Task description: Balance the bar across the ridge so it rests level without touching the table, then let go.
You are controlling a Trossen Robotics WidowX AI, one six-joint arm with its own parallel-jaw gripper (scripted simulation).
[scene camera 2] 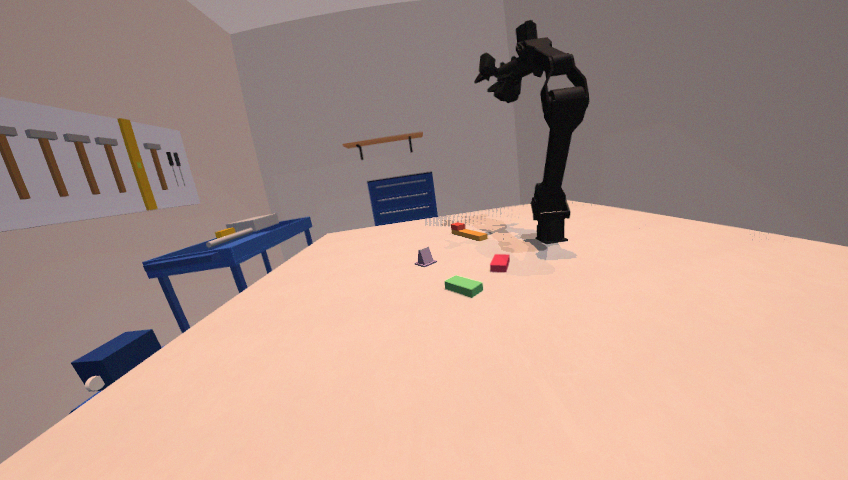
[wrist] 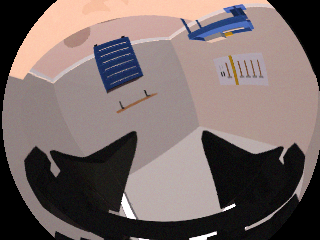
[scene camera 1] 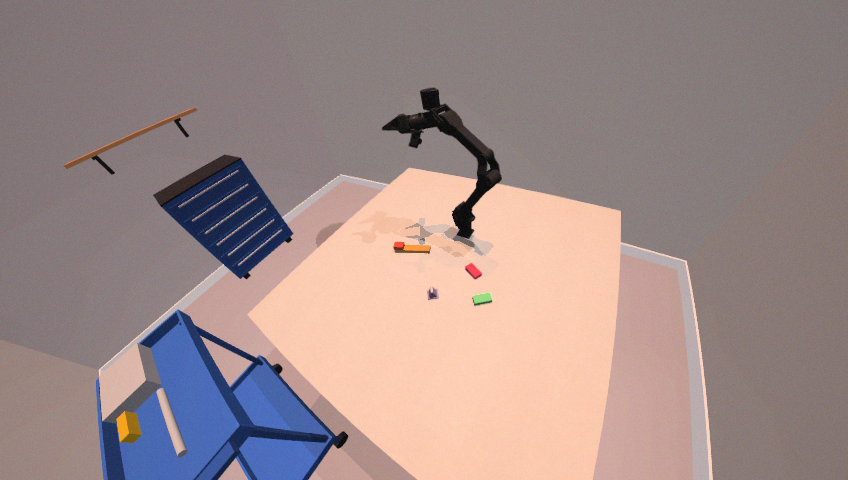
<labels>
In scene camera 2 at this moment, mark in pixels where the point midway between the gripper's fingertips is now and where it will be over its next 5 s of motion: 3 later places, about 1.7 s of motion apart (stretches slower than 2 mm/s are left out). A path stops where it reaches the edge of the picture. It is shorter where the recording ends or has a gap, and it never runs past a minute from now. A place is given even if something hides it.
The gripper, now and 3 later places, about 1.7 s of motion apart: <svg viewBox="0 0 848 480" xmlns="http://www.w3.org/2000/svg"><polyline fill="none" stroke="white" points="481,86 456,176 469,229 469,215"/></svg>
</labels>
